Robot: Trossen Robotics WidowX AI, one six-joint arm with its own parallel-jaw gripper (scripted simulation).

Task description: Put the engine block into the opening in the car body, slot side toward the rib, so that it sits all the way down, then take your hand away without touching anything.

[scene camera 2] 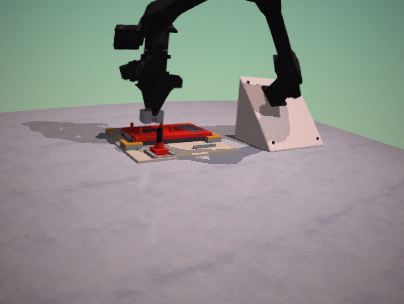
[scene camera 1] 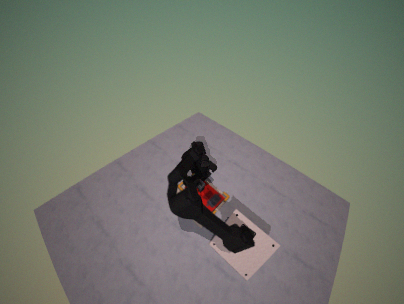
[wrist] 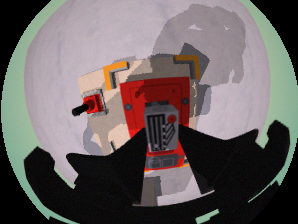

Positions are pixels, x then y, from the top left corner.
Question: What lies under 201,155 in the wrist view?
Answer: My gripper.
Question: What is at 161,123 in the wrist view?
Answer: A grey engine block.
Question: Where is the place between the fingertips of my gripper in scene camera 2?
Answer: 151,114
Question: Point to a tan base plate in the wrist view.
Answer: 110,128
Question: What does my gripper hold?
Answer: A grey engine block.
